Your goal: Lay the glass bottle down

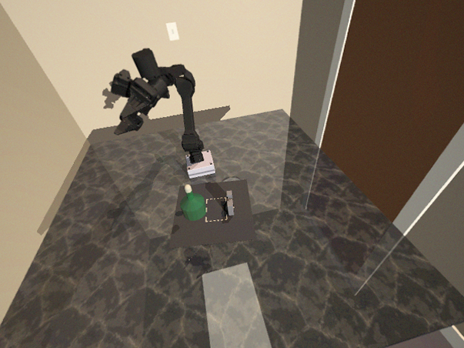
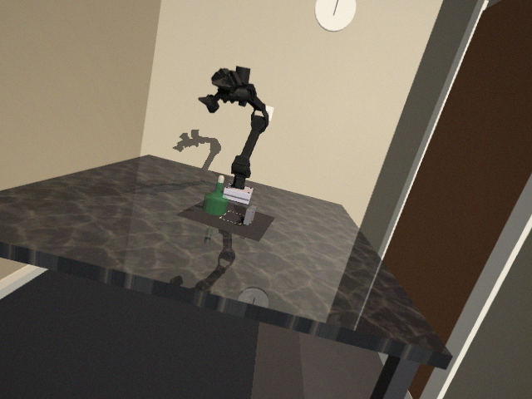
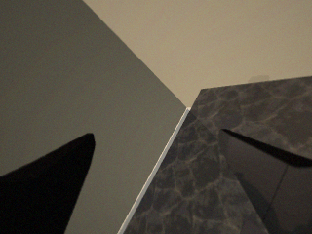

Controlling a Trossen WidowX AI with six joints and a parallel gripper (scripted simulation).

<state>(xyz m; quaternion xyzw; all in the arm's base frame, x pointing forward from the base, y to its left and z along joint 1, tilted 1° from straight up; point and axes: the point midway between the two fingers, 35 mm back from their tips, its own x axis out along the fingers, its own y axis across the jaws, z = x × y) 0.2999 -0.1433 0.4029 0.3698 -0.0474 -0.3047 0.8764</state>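
The green glass bottle is 4 cm behind my gripper tip, 12 cm to the left of it and 36 cm below it. The rest, counted from my gripper tip: dark mat (2 cm behind, 19 cm to the left, 45 cm below).
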